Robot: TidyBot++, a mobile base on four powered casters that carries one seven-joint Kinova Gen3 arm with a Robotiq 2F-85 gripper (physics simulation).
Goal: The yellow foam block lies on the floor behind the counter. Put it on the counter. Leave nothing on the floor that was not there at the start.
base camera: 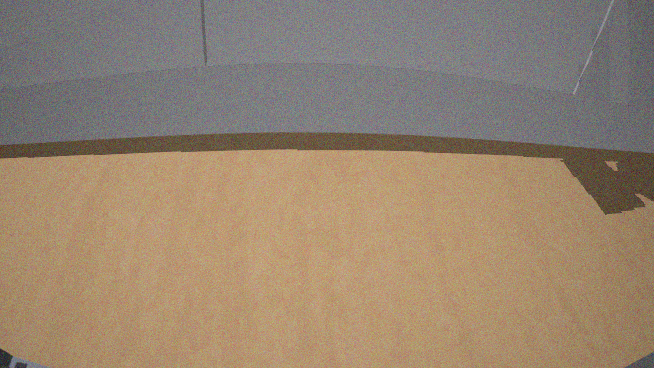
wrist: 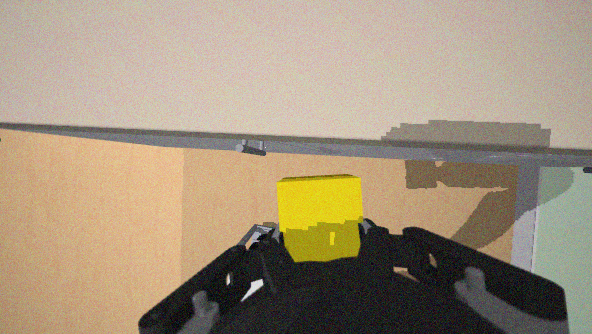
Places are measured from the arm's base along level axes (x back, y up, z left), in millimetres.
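Pixels of known places: gripper, fingertip midpoint: [wrist: 319,228].
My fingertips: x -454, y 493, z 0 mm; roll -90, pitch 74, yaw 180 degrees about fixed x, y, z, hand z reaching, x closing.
Ahead of a thing's pixels: the offset from my fingertips to its top centre. "spot": to the spot under its first point. Level surfaces: height alone.
The yellow foam block {dz +0, dx +0, dy +27 mm} [wrist: 321,205] is held between the fingertips of my gripper [wrist: 319,228] in the wrist view. My gripper is shut on it. The counter's pale top {dy +21 mm} [wrist: 250,65] fills the upper part of the wrist view, and its near edge runs across just above the block in the picture. The block appears over the floor side of that edge. In the base camera view the counter's grey front {spot: dz +14, dx -155, dy -828 mm} [base camera: 310,100] stands straight ahead; the gripper and the block do not show there.
A dark bar handle [wrist: 254,148] sticks out below the counter's edge. Wooden floor {dy -889 mm} [base camera: 320,250] [wrist: 130,225] lies in front of the counter. A green wall [wrist: 565,260] with a pale skirting board [wrist: 524,220] stands at the right in the wrist view. Shadows fall on the floor and counter top.
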